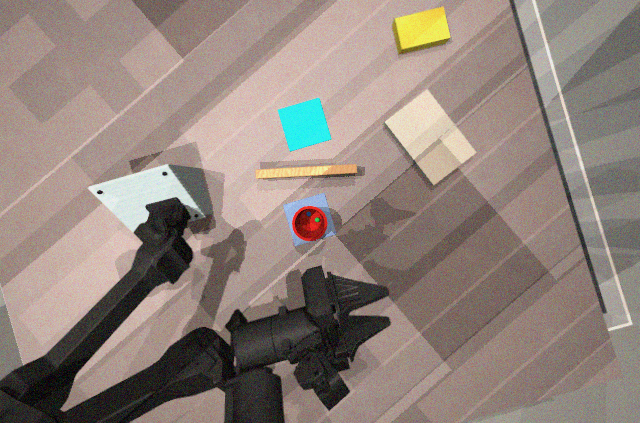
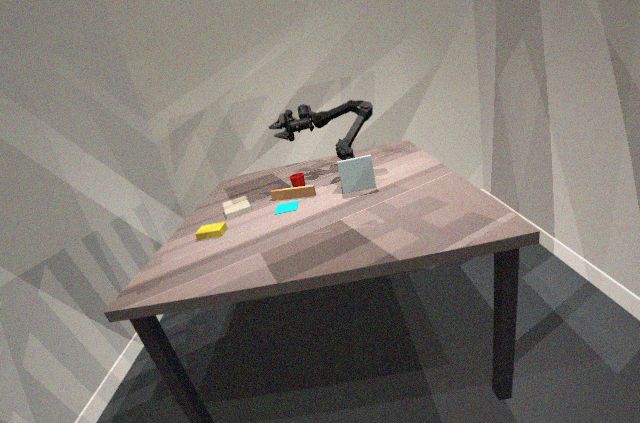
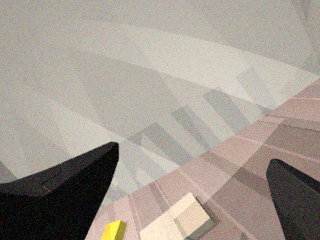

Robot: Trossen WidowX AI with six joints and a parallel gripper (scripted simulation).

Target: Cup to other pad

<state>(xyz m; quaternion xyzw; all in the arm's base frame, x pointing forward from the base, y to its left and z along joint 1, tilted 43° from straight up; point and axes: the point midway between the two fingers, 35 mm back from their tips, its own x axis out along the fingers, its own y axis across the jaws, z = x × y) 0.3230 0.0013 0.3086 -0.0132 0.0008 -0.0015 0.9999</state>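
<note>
Right now my gripper tip is 9 cm past the red cup, 11 cm to the right of it and 26 cm above it. Also, from my gripper tip: blue pad (9 cm behind, 11 cm to the left, 31 cm below); beige block (22 cm ahead, 22 cm to the left, 29 cm below); orange bar (7 cm behind, 22 cm to the left, 29 cm below).
</note>
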